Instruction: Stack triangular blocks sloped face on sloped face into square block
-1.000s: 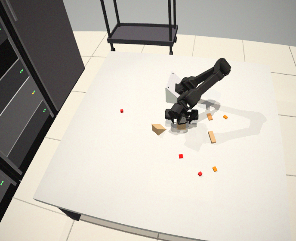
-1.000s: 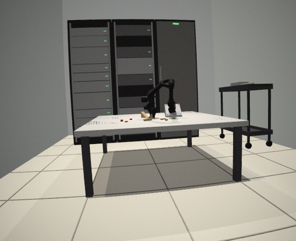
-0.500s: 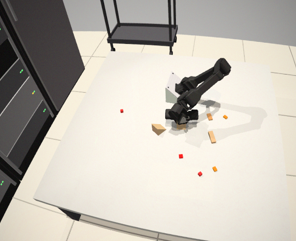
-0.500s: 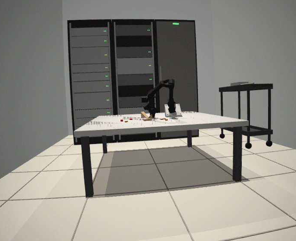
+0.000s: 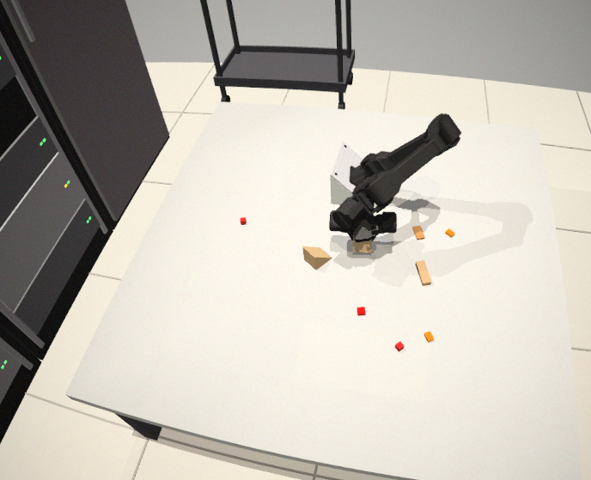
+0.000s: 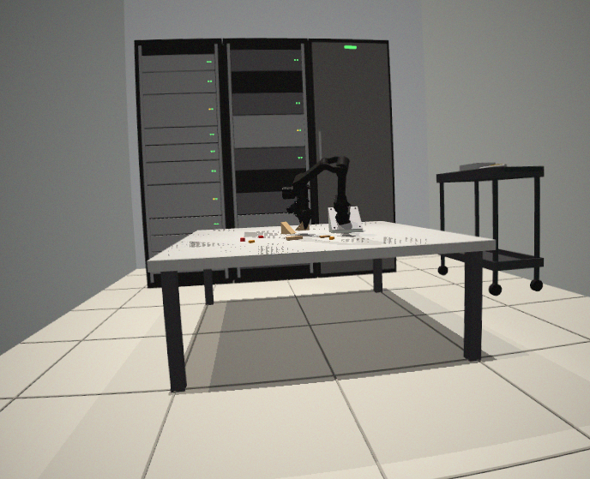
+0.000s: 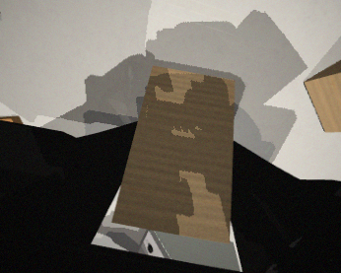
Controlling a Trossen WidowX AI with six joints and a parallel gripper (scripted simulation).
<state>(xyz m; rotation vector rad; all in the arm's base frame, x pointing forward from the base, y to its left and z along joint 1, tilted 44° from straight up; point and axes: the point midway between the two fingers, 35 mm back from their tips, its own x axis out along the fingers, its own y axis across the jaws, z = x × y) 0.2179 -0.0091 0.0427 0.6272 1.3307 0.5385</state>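
Right now the triangular block is 10 mm behind my gripper tip and 10 mm above it. From my gripper tip the other things lie so: tan plank: 180 mm to the left, 90 mm ahead, 20 mm below.
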